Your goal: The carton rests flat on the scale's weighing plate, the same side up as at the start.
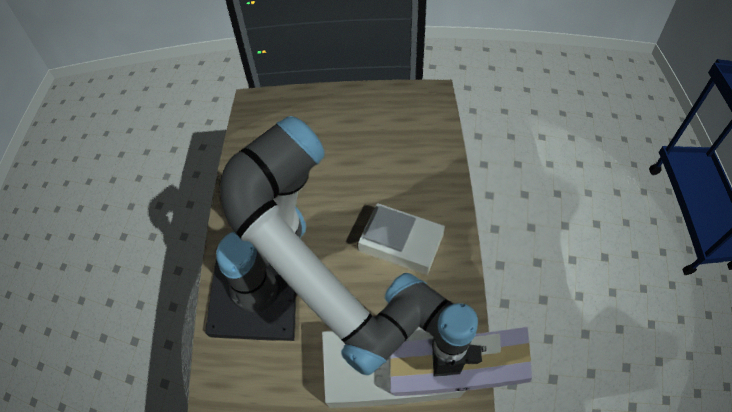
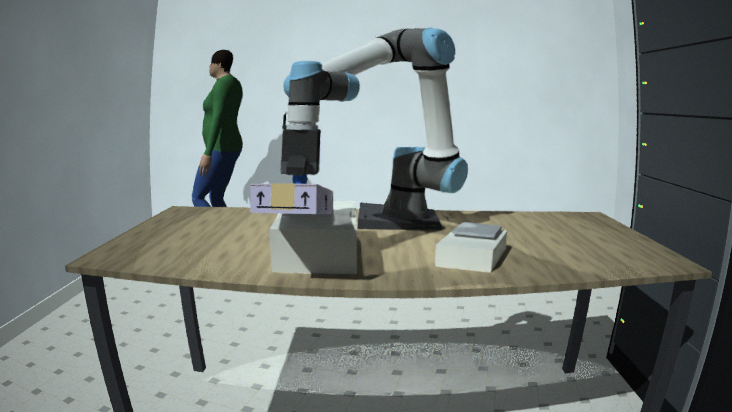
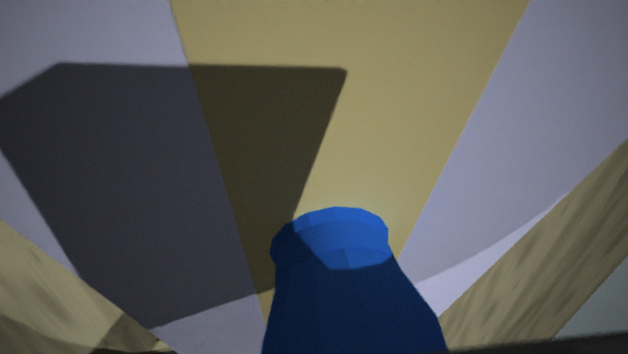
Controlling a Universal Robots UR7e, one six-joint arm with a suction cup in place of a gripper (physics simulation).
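Where they show: hand, tool point: [image 3: 326, 228]; arm's base, link origin: [image 1: 253, 289] [image 2: 405, 214].
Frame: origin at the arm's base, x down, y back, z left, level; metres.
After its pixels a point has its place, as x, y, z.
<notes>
The carton [image 1: 409, 383] @[-0.148, -0.370, -0.400] [image 2: 282, 197] @[-0.182, -0.671, -0.419] [image 3: 400, 125], pale purple with a tan stripe, lies roughly level at the top of a large white block [image 1: 343, 391] @[-0.083, -0.208, -0.373] [image 2: 332, 250] @[-0.034, -0.534, -0.305] and sticks out past its end and the table edge. Up arrows show on its end face. Whether it bears on the block or hangs just above is hard to tell. My gripper, a blue suction cup [image 2: 300, 179] [image 3: 335, 237], touches the carton's top face and appears to hold it. The white scale [image 1: 427, 237] @[-0.033, -0.538, 0.041] [image 2: 463, 255] @[-0.013, -0.557, 0.004] stands apart, its grey weighing plate [image 1: 390, 227] @[-0.049, -0.437, 0.091] [image 2: 477, 230] @[-0.049, -0.461, 0.078] bare.
The table [image 1: 348, 122] @[0.022, -0.402, 0.590] [image 2: 204, 255] @[0.022, -0.368, -0.638] carries the arm's dark base plate [image 1: 251, 324] @[-0.010, 0.020, -0.114] [image 2: 371, 217] @[-0.009, -0.075, -0.128]. A dark cabinet [image 1: 332, 46] [image 2: 681, 148] stands beyond one table end. A blue cart [image 1: 688, 153] is off to the right. A person [image 2: 223, 112] stands behind the table.
</notes>
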